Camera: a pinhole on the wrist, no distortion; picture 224 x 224 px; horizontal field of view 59.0 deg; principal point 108.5 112.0 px. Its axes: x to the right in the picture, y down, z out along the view. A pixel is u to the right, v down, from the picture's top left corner.
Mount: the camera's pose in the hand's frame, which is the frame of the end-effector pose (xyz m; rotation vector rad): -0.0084 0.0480 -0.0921 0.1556 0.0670 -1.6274
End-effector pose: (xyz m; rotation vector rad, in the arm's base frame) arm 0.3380 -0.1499 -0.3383 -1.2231 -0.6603 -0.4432
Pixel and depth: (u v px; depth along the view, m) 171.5 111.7 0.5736
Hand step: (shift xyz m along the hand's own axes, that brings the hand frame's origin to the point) -0.0538 -0.2117 0.4490
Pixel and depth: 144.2 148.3 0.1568
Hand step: 0.0093 -0.0035 0.0604
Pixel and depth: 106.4 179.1 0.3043
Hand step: 0.0763 0.0026 0.2145
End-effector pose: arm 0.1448 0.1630 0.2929 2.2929 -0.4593 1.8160
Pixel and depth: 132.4 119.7 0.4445
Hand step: -0.0208 -0.0676 0.3406
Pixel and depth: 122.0 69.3 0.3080
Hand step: -0.0942 -0.0111 0.2060
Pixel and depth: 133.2 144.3 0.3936
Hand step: 0.0293 -0.0591 0.2934
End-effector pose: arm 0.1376 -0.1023 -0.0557 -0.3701 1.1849 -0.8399
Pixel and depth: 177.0 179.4 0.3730
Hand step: 0.0886 -0.1392 0.2649
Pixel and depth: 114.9 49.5 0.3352
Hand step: -0.1346 -0.0023 0.2323
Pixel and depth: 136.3 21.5 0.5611
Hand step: -0.3021 -0.0912 0.4382
